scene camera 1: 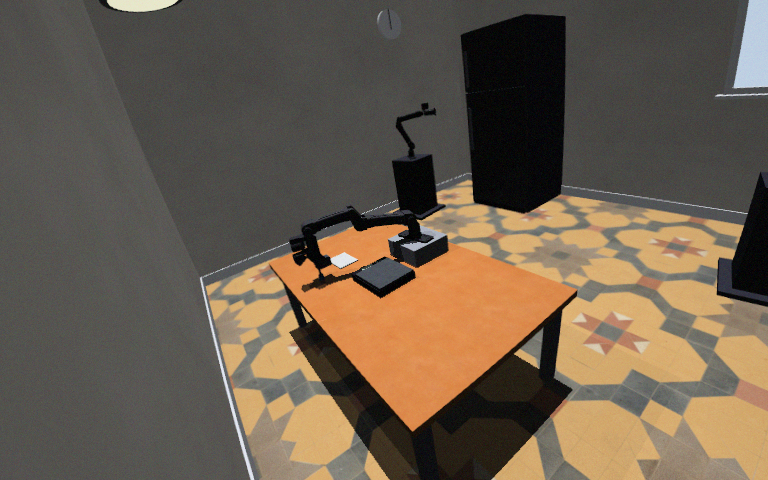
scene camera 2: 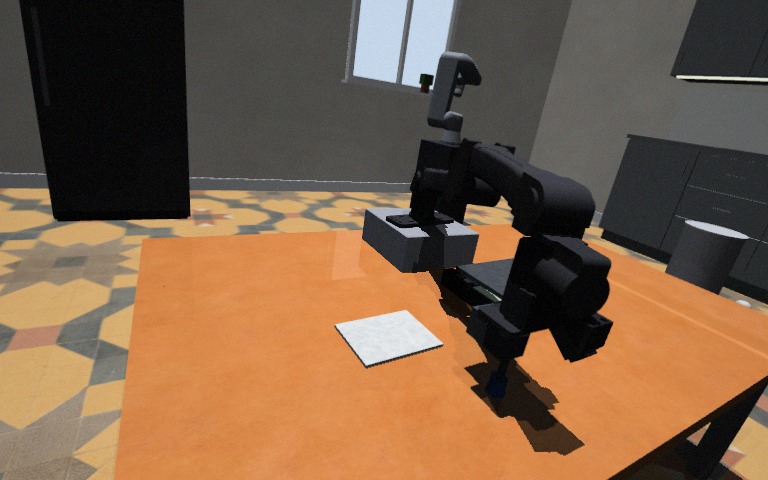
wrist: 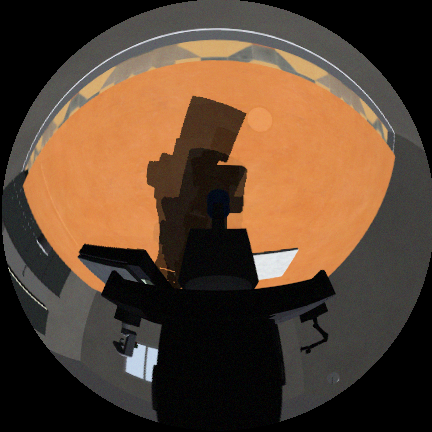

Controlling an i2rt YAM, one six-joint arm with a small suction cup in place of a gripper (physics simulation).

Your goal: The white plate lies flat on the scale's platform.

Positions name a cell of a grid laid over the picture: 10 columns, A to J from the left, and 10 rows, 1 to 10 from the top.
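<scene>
Black scale: visible in scene camera 1 (E6), scene camera 2 (G6), wrist view (D7).
</scene>
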